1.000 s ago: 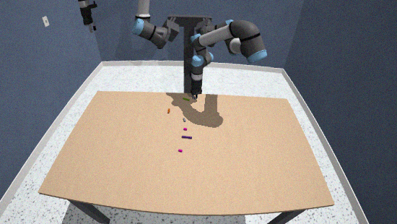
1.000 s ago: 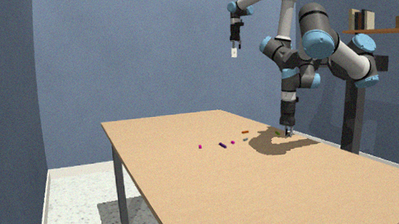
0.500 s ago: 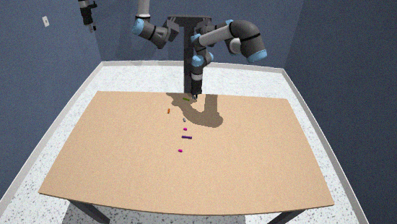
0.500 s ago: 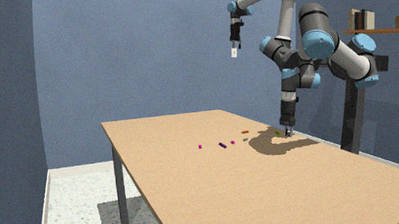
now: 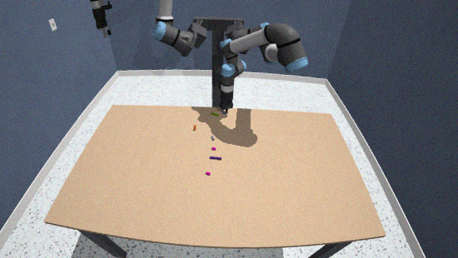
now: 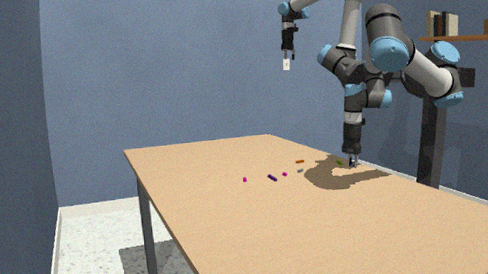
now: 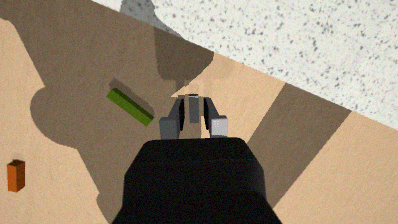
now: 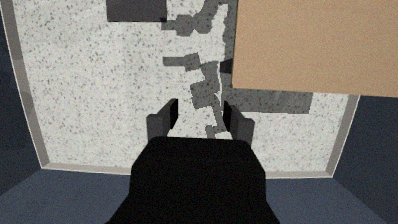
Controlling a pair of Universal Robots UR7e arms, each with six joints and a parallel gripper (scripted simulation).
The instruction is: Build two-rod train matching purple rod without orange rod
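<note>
Right now my left hand is 7 cm to the left of the lime rod, 2 cm above it and 1 cm short of it. Also, from my left hand: orange rod 20 cm to the right, 12 cm ahead, 2 cm below; purple rod 37 cm ahead, 11 cm to the right, 2 cm below.
</note>
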